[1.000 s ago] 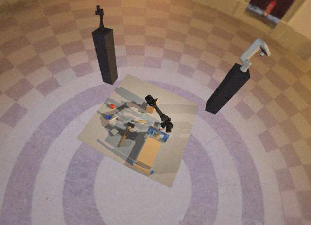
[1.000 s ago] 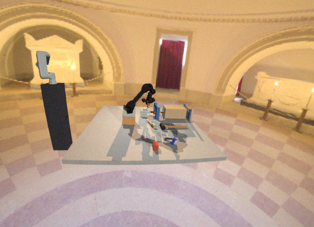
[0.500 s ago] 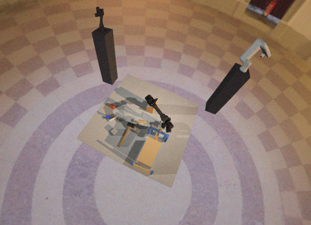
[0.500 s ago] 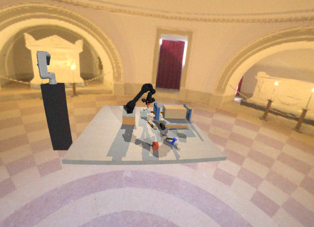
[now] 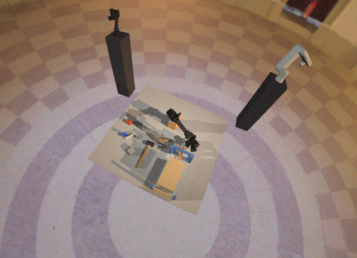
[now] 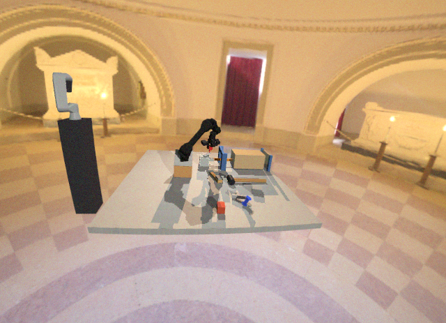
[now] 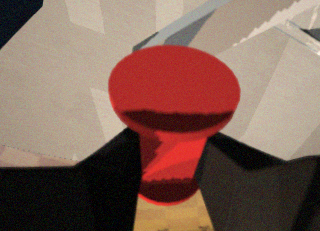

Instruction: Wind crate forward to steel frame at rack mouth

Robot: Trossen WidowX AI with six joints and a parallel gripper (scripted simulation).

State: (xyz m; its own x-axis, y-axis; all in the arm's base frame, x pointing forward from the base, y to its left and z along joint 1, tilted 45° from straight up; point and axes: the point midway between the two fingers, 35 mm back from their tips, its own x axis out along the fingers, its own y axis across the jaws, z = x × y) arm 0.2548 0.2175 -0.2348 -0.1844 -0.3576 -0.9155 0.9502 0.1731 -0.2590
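The red knob is 2 cm to the right of my gripper tip. The rest, counted from my gripper tip: winch (7 cm behind, 10 cm to the right, 10 cm below); red-knobbed handle (2 cm behind, 5 cm to the right, 3 cm below); frame (11 cm ahead, 11 cm to the right, 3 cm below).
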